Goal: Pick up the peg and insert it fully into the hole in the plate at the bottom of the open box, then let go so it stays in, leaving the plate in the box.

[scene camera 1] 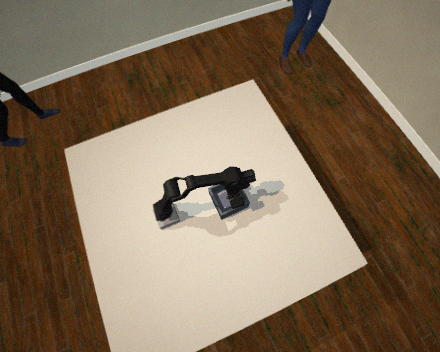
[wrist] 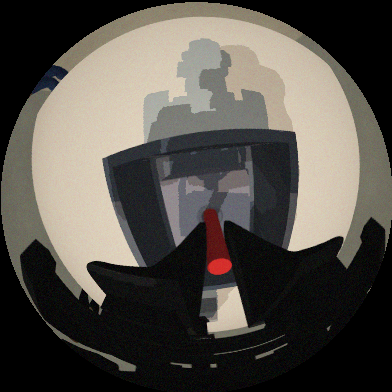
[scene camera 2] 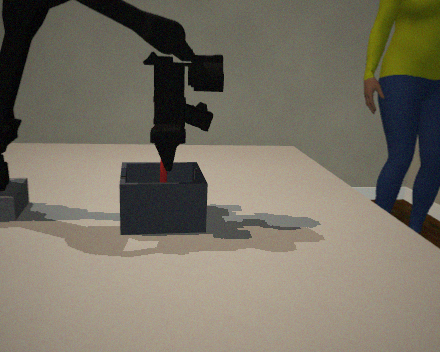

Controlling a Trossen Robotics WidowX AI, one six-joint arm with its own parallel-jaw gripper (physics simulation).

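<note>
The red peg is held between the fingertips of my gripper. It stands slightly tilted, with its lower part inside the open dark box. In the wrist view its lower end meets the dark round hole in the pale plate on the box floor. How deep the tip sits cannot be told. The near wall hides the plate in scene camera 2. In scene camera 1 the arm stands over the box, and the peg cannot be made out.
The pale table top carries the box and the arm's grey base. The box walls surround the peg and plate. People stand beyond the table, one in blue trousers.
</note>
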